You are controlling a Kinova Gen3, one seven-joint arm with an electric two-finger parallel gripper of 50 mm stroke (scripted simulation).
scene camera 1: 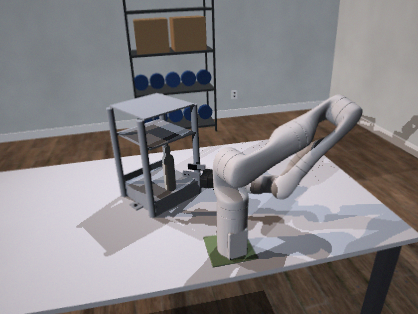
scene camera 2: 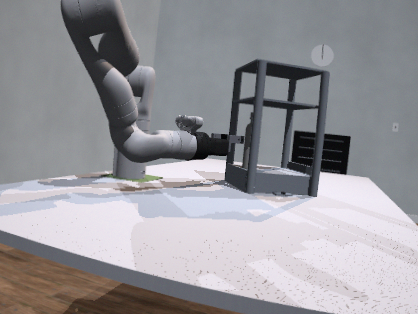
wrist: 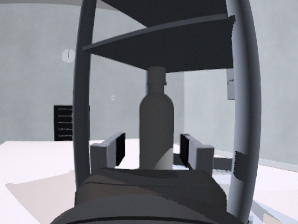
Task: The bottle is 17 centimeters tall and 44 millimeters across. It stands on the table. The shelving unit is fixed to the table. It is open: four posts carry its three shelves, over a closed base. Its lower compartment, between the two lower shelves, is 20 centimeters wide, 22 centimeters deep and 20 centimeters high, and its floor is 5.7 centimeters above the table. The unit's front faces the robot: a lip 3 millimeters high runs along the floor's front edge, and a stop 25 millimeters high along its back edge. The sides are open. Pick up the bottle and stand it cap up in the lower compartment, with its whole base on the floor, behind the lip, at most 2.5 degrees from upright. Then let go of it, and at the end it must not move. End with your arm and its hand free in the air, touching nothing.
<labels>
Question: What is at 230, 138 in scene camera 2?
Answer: My gripper.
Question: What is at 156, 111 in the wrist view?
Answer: A grey bottle.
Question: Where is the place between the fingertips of my gripper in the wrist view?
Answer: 152, 145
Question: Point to a shelving unit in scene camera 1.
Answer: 157, 133
</labels>
